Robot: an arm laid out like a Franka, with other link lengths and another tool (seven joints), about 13 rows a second.
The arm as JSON. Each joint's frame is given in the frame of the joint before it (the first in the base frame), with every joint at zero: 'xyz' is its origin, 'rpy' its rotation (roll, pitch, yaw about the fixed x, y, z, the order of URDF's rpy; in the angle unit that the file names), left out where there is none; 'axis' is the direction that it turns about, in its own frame. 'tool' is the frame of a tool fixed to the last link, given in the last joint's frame.
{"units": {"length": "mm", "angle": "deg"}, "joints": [
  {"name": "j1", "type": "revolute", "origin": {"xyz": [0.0, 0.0, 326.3]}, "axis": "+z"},
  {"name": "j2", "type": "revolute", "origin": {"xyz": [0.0, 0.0, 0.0]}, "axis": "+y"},
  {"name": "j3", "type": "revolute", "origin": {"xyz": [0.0, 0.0, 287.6]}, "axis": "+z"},
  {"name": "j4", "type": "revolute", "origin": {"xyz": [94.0, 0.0, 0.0]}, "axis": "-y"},
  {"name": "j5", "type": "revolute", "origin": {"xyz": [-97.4, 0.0, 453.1]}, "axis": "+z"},
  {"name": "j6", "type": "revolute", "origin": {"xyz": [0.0, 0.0, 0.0]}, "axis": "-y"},
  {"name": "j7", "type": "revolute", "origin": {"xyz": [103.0, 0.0, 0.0]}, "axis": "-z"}
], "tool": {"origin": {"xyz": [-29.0, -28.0, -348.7], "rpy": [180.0, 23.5, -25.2]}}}
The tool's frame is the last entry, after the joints.
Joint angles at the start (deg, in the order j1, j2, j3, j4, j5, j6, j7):
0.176, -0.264, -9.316, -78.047, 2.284, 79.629, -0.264
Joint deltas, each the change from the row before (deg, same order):
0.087, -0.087, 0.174, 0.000, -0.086, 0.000, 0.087
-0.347, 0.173, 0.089, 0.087, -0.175, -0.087, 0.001
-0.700, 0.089, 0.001, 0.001, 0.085, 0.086, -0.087
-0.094, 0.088, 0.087, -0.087, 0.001, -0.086, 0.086
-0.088, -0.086, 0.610, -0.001, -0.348, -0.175, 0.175
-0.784, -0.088, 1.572, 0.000, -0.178, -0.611, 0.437
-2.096, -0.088, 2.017, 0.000, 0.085, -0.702, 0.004
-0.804, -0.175, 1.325, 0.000, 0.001, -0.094, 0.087
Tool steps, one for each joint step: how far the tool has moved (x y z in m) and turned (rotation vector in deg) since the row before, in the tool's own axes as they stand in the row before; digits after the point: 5 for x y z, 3 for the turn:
-0.00132, -0.00198, -0.00034, -0.088, 0.096, -0.138
0.00180, 0.00343, 0.00025, -0.118, -0.058, 0.371
0.00328, 0.00600, -0.00079, 0.288, 0.001, 0.527
0.00018, 0.00033, 0.00187, -0.071, -0.230, 0.139
-0.00255, -0.00256, 0.00042, -0.419, 0.037, -0.129
-0.00607, -0.00495, 0.00266, -0.468, -0.428, -0.145
-0.00361, 0.00218, 0.00155, -0.149, -0.587, 0.134
-0.00347, -0.00455, -0.00016, -0.143, 0.056, -0.417

